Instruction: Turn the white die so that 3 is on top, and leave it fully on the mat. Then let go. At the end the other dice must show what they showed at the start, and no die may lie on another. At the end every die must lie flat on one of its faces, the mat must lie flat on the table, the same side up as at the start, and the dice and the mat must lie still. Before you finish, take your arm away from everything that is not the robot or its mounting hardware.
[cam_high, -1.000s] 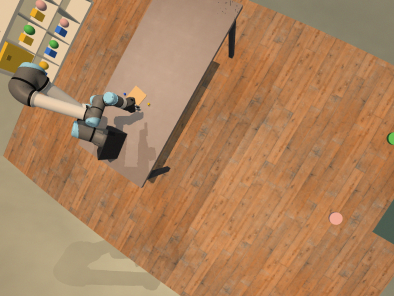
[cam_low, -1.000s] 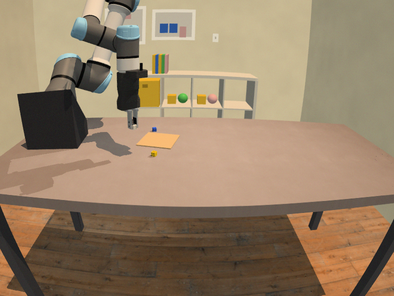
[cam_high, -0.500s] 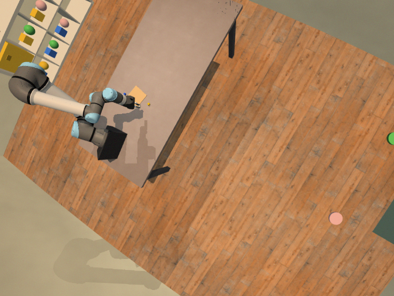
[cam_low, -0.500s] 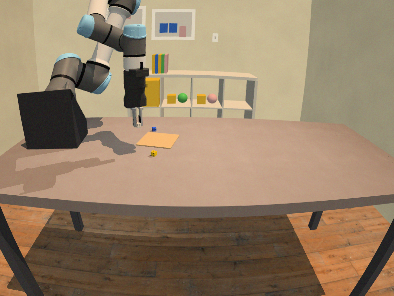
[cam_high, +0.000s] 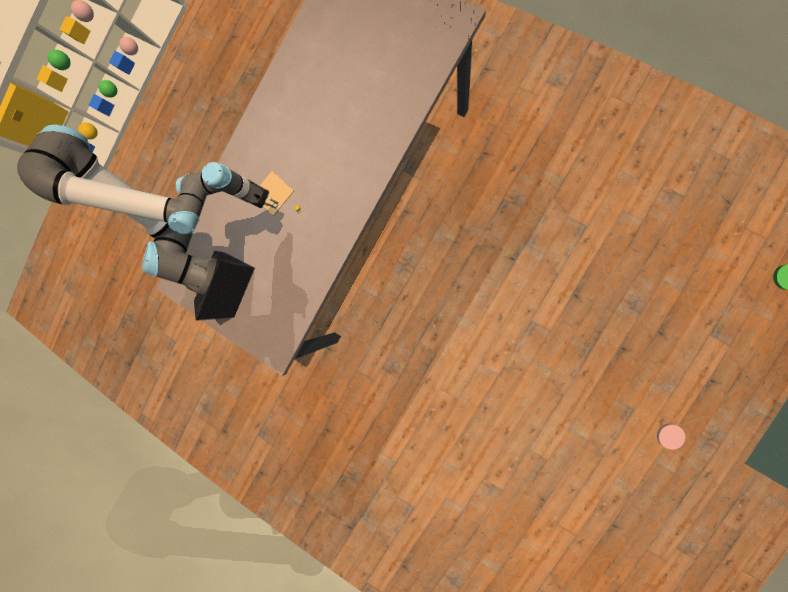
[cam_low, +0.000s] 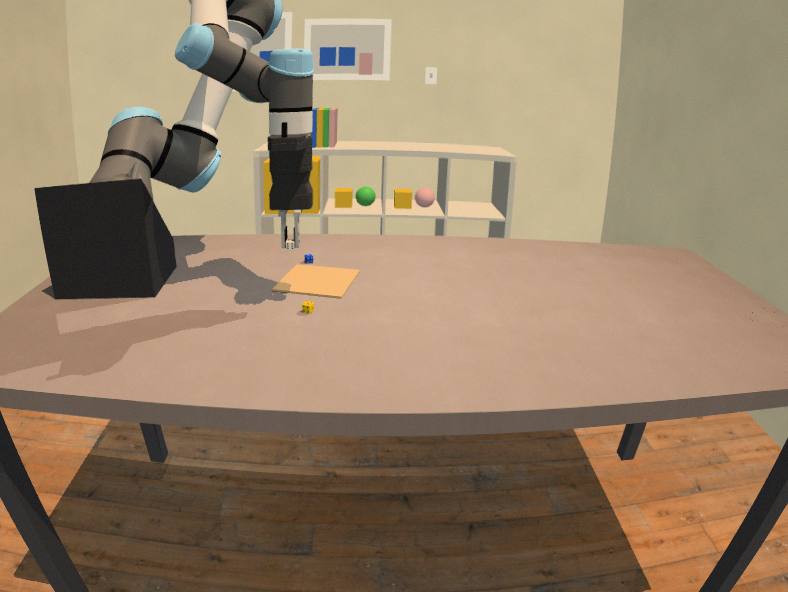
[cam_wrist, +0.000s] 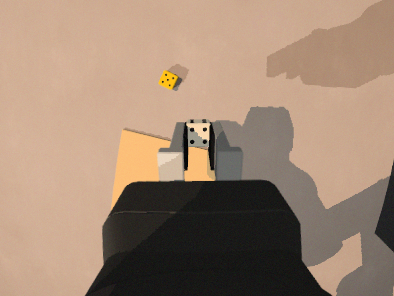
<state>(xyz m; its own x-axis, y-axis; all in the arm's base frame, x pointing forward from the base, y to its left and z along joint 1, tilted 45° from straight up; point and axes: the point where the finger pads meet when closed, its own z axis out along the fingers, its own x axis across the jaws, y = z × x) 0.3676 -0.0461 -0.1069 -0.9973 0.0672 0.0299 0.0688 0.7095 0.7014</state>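
Right now my hand is 120 mm above the mat, 100 mm to the right of it and 50 mm short of it. Also, from my hand: yellow die (120 mm below, 40 mm to the right, 30 mm ahead); then white die (10 mm below); then blue die (210 mm to the left, 120 mm below, 30 mm ahead).
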